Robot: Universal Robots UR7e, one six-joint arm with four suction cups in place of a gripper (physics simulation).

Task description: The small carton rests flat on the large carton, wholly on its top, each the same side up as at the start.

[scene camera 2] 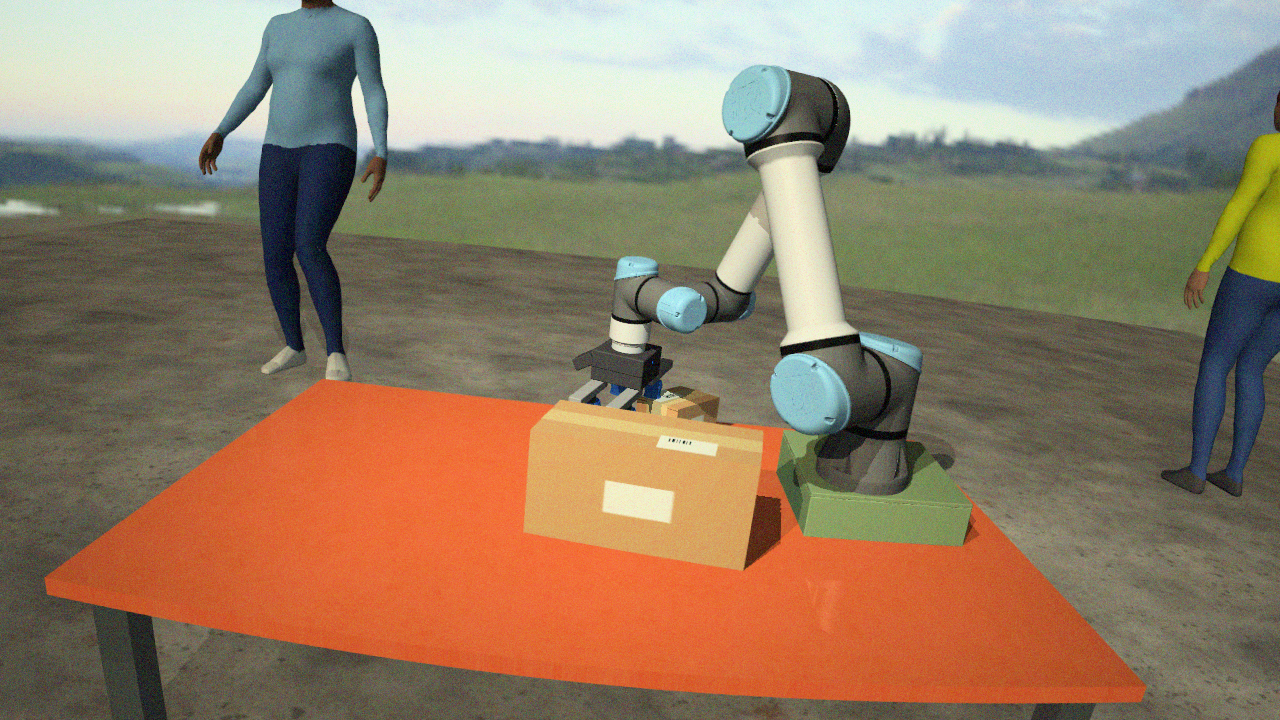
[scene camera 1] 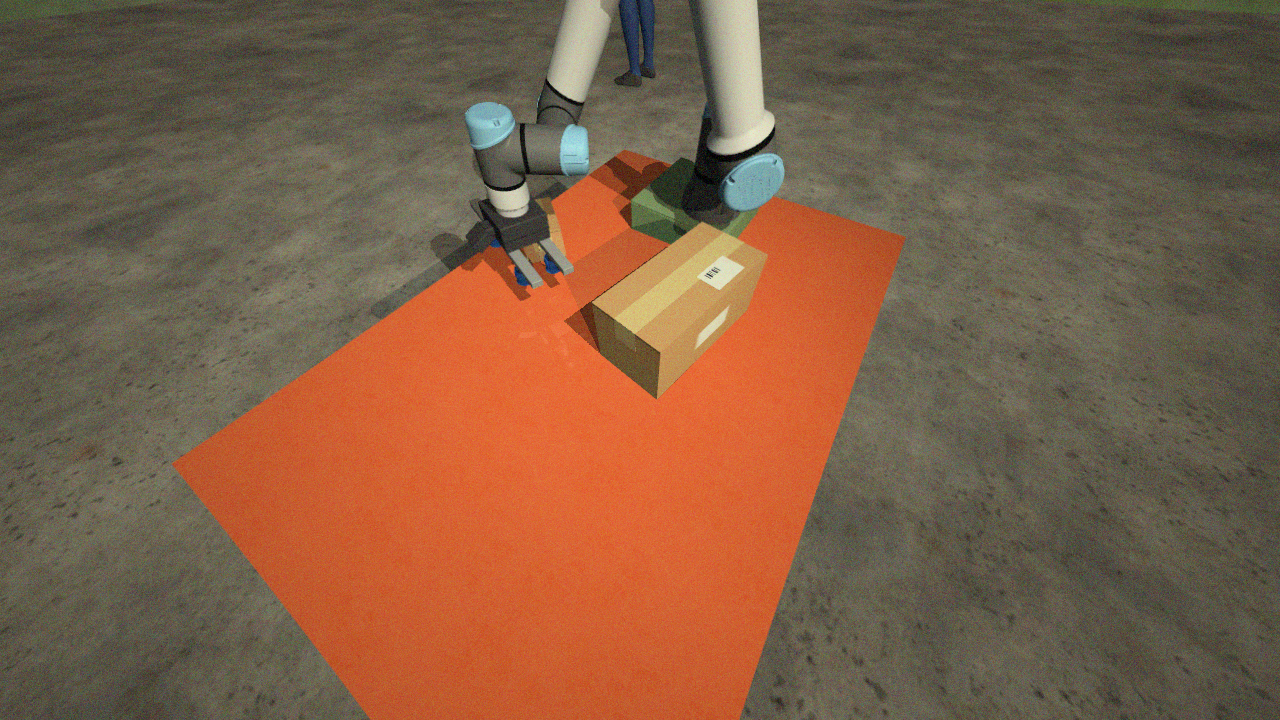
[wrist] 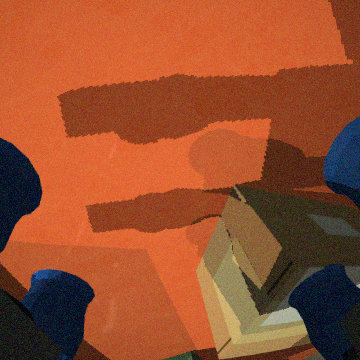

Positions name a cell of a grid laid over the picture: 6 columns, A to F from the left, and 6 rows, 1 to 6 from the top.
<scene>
My suction head (wrist: A5) is stuck to a small carton (scene camera 2: D4), which still rests on the table. On the table rests a large carton (scene camera 2: D5).
The small carton also shows in scene camera 1 (scene camera 1: C2) and in the wrist view (wrist: E5). The large carton is seen too in scene camera 1 (scene camera 1: D3). The wrist view does not show the large carton: it is out of frame.
</scene>
